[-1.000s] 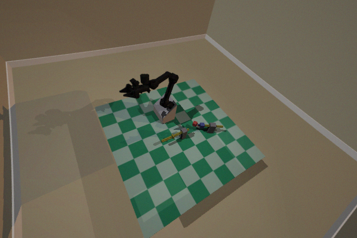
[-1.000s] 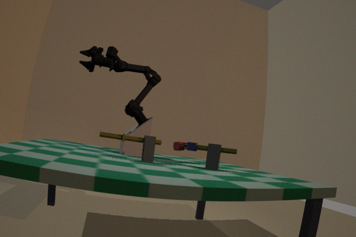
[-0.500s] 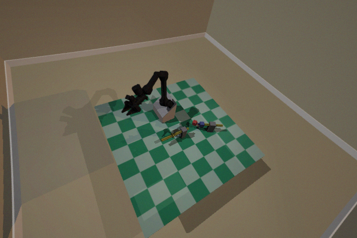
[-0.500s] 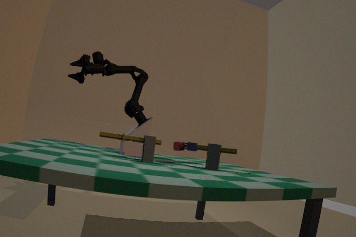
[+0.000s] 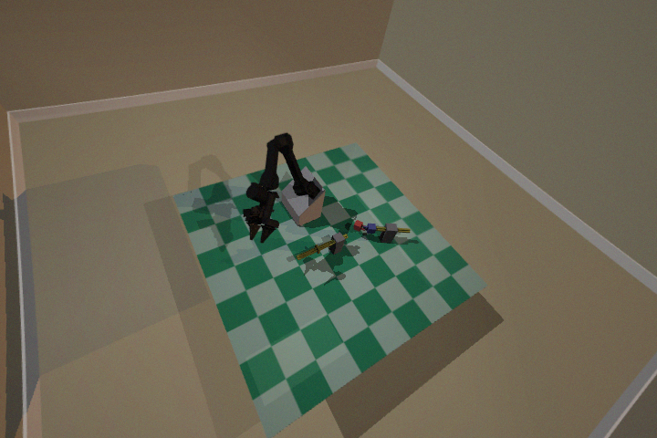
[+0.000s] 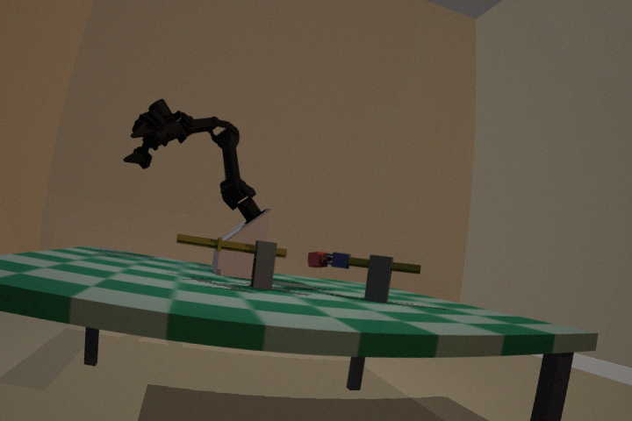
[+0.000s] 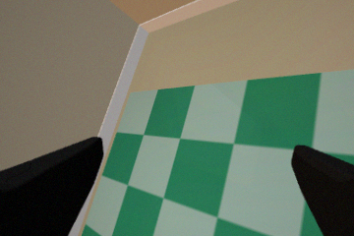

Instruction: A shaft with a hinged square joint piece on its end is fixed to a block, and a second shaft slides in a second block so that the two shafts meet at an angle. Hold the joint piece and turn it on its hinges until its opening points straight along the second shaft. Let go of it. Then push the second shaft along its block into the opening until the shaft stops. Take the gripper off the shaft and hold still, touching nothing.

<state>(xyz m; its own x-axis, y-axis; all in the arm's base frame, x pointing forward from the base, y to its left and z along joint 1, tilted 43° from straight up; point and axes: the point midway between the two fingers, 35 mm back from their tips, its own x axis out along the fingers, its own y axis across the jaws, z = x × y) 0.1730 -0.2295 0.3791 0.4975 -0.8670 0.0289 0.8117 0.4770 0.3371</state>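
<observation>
The red joint piece lies 90 mm ahead of my gripper tip, 580 mm to the left of it and 230 mm below it.
</observation>
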